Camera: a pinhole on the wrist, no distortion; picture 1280 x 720 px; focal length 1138.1 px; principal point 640.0 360.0 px. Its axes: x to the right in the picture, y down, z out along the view. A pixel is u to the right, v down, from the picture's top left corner.
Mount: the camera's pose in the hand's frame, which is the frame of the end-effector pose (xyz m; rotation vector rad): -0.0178 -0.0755 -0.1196 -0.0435 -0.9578 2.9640
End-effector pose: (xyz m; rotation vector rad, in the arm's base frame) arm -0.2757 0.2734 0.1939 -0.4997 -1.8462 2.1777
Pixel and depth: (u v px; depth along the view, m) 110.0 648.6 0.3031
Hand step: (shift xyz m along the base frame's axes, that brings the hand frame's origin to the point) -0.1472 0.0235 0.3154
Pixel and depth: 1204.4 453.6 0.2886
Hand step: 0.1070 -0.1120 0.2860
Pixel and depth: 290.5 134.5 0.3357
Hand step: -0.1550 -0.1068 0.2377
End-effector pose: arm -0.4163 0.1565 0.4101 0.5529 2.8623 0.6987
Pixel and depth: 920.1 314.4 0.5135
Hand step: 0.1046 -0.2269 -0.4282
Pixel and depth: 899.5 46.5 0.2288
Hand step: 0.0439 -0.1160 -0.1592
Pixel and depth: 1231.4 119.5 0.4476
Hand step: 0.2289 -0.1871 -0.3644
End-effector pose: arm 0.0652 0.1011 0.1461 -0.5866 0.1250 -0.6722
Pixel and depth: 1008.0 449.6 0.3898
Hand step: -0.2502 -0.0229 0.3127
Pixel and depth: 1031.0 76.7 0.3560
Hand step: -0.1683 0.0660 0.2846
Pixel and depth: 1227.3 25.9 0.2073
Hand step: -0.1574 0.0294 0.1374
